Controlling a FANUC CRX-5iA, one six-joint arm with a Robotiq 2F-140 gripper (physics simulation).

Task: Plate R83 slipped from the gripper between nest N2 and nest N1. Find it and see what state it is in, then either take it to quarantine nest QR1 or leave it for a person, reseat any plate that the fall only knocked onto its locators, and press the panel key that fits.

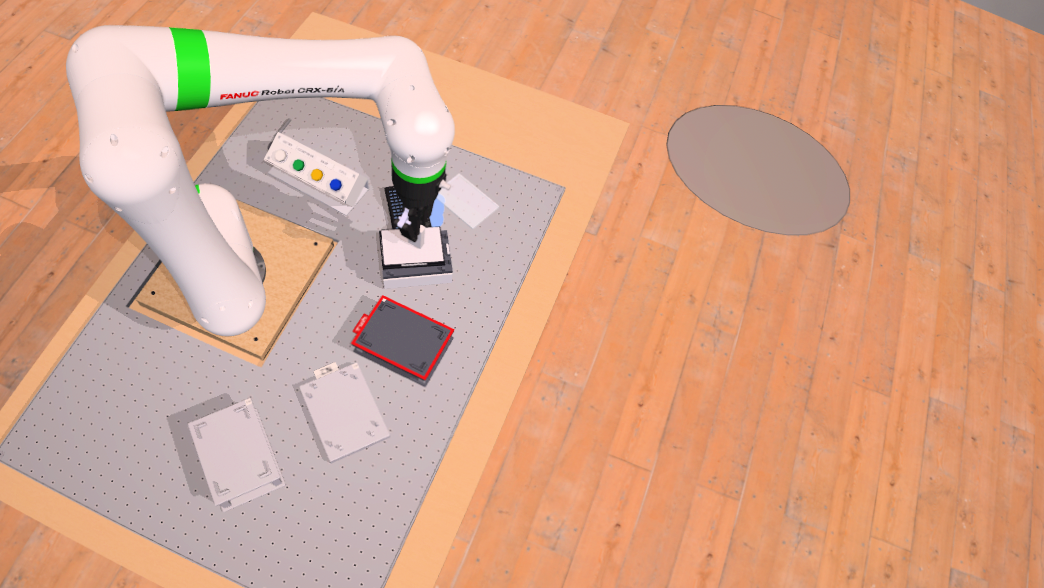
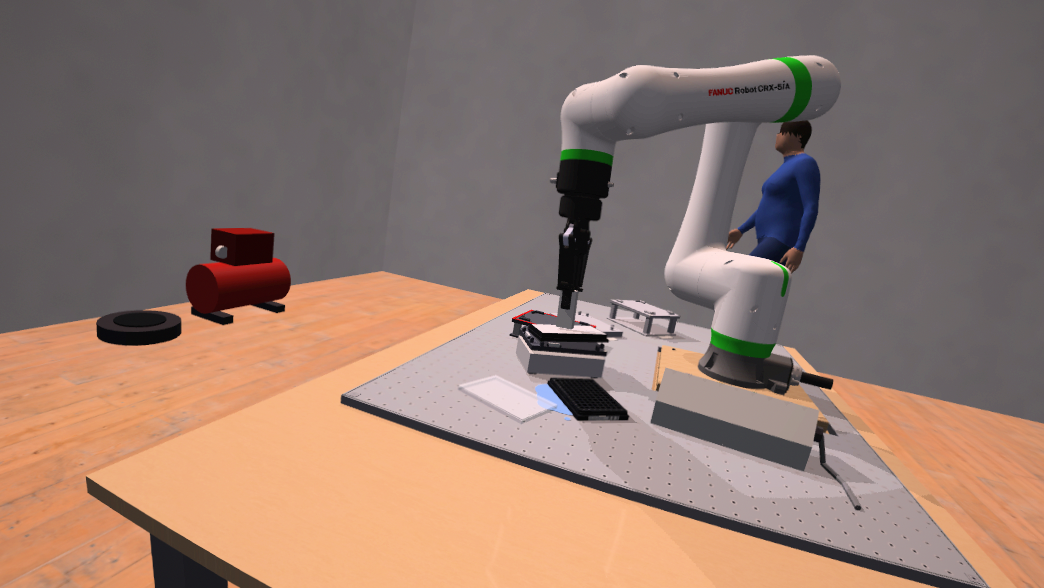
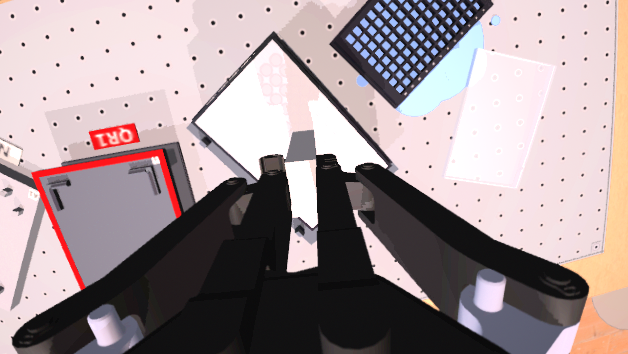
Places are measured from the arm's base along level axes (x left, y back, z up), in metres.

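Pixels of known places: gripper, fingertip midpoint: [image 1: 416,243] [image 2: 564,327] [image 3: 305,151]; arm's base at its link origin: [image 2: 733,375].
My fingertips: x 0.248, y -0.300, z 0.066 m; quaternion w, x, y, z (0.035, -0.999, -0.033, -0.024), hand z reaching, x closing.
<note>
Ahead of a thing's pixels: the offset from my fingertips to its top centre.
A dark well plate @(dy +0.096, dx +0.103, dz -0.067 m) [image 1: 393,203] [image 2: 588,398] [image 3: 410,45] lies wells up on the table, with blue in its wells. A blue puddle @(dy +0.078, dx +0.132, dz -0.080 m) [image 1: 436,211] [image 2: 551,398] [image 3: 450,82] spreads beside it, and a clear lid @(dy +0.003, dx +0.195, dz -0.073 m) [image 1: 474,201] [image 2: 504,398] [image 3: 500,120] lies apart. A white-topped black plate @(dy +0.005, dx -0.007, dz +0.005 m) [image 1: 398,249] [image 3: 240,110] sits on a grey block nest [image 1: 416,279] [image 2: 561,363]. My gripper [image 1: 414,238] [image 2: 566,321] [image 3: 305,151] is shut and empty, fingertips down at that plate's top; contact is unclear. Nest QR1 @(dy -0.088, dx -0.171, dz -0.035 m) [image 1: 401,339] [image 3: 115,210] is red-rimmed and bears no plate. The key panel @(dy +0.310, dx +0.051, dz +0.003 m) [image 1: 309,169] [image 2: 737,417] has white, green, yellow and blue keys.
A low pale nest @(dy -0.077, dx -0.352, dz -0.055 m) [image 1: 343,412] and a raised pale nest @(dy +0.029, dx -0.533, dz -0.017 m) [image 1: 235,454] [image 2: 644,310] stand beyond QR1. A person in blue [image 2: 789,193] stands behind the arm. A red compressor [image 2: 241,282] and a black round base [image 2: 138,330] are on the floor.
</note>
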